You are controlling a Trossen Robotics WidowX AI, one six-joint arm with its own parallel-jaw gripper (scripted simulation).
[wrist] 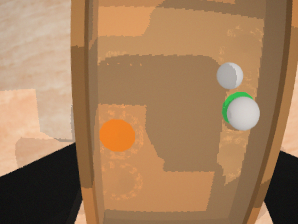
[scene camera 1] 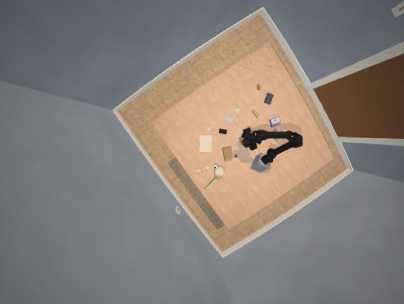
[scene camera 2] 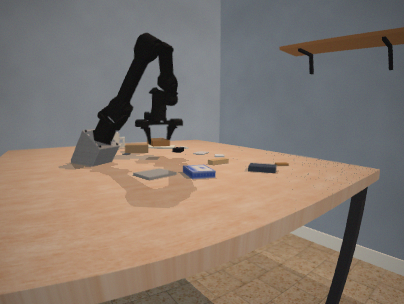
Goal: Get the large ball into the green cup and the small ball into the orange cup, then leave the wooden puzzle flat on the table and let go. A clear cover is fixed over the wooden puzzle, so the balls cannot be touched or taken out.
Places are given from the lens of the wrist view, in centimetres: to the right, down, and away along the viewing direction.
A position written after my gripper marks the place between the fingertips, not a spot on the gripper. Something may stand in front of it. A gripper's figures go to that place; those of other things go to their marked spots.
my gripper [wrist: 175, 154]: 1, 2, 10
wooden puzzle [wrist: 170, 111]: 1, 0, 7
